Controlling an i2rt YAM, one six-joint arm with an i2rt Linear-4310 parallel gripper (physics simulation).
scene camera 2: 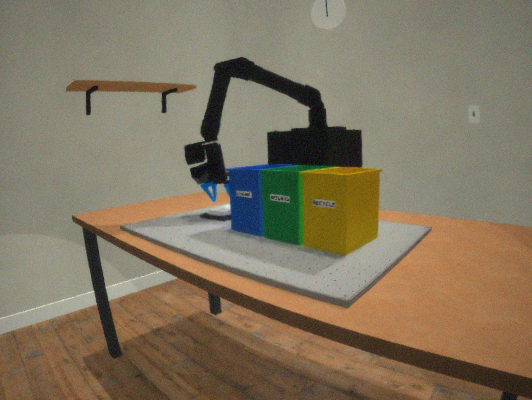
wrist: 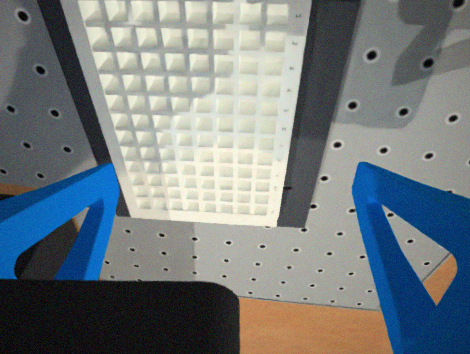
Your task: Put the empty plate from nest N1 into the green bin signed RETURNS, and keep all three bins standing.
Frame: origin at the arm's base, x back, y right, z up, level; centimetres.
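Where they show: gripper, fingertip midpoint: (scene camera 2: 224,201) (wrist: 235,176); arm's base, link origin: (scene camera 2: 318,130).
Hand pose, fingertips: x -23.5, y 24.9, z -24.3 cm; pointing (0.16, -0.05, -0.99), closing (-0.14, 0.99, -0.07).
Note:
Each offset is from my fingertips to the top centre of the thing. Level surfaces: height alone.
The white many-welled plate {dx -0.2, dy -2.0, dz -2.0 cm} (scene camera 2: 224,208) (wrist: 192,150) lies flat on a dark nest {dx -0.2, dy -1.9, dz -3.2 cm} (scene camera 2: 212,216) (wrist: 320,100); its wells look empty, and no nest sign is readable. My gripper (scene camera 2: 221,196) (wrist: 235,176) is open above the plate's near end, its blue fingertips wide apart on either side, with nothing held. The green bin {dx -4.1, dy -38.5, dz +13.3 cm} (scene camera 2: 282,222) stands upright between the blue bin {dx -4.2, dy -25.2, dz +13.3 cm} (scene camera 2: 245,217) and the yellow bin {dx -4.1, dy -51.7, dz +13.3 cm} (scene camera 2: 325,230), which also stand upright. The blue bin hides part of the plate, the nest and one finger in the scene view. The bins' insides are mostly hidden.
A grey perforated board {dz -4.6 cm} (scene camera 2: 170,230) (wrist: 165,270) lies on the wooden table {dz -5.9 cm} (scene camera 2: 450,280) (wrist: 310,330) under the nest and bins. The bins stand side by side, close to the nest. The arm's black base box (scene camera 2: 345,147) stands behind them.

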